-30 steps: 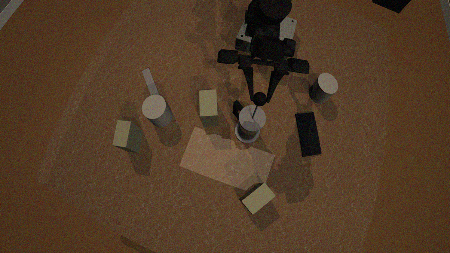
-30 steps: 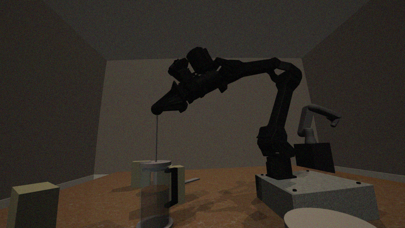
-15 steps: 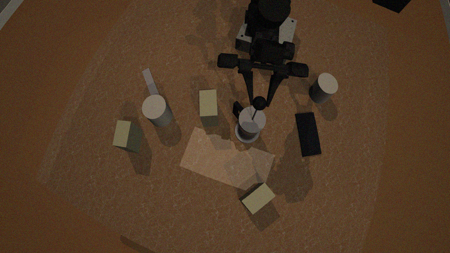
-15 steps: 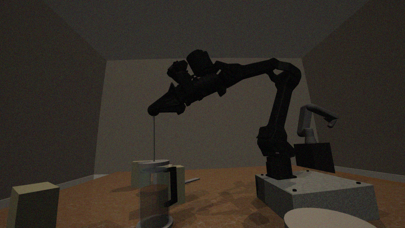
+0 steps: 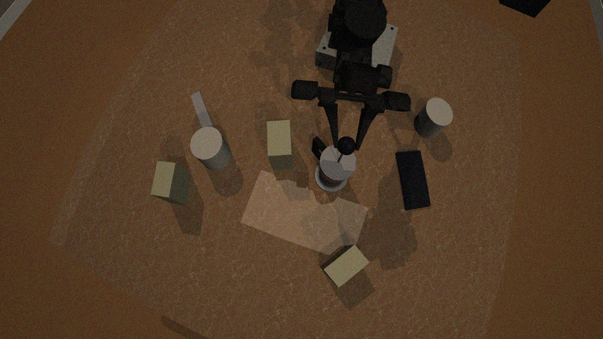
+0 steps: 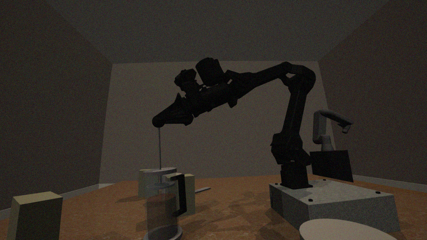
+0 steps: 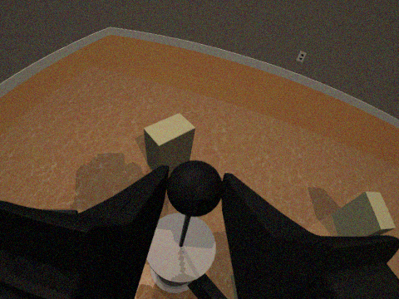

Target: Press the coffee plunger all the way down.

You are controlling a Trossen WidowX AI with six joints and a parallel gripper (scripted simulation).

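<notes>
Now: the coffee press 2 cm behind my gripper tip, 2 cm to the right of it and 13 cm below it. Round my gripper tip: black flat box 6 cm behind, 21 cm to the left, 25 cm below.
</notes>
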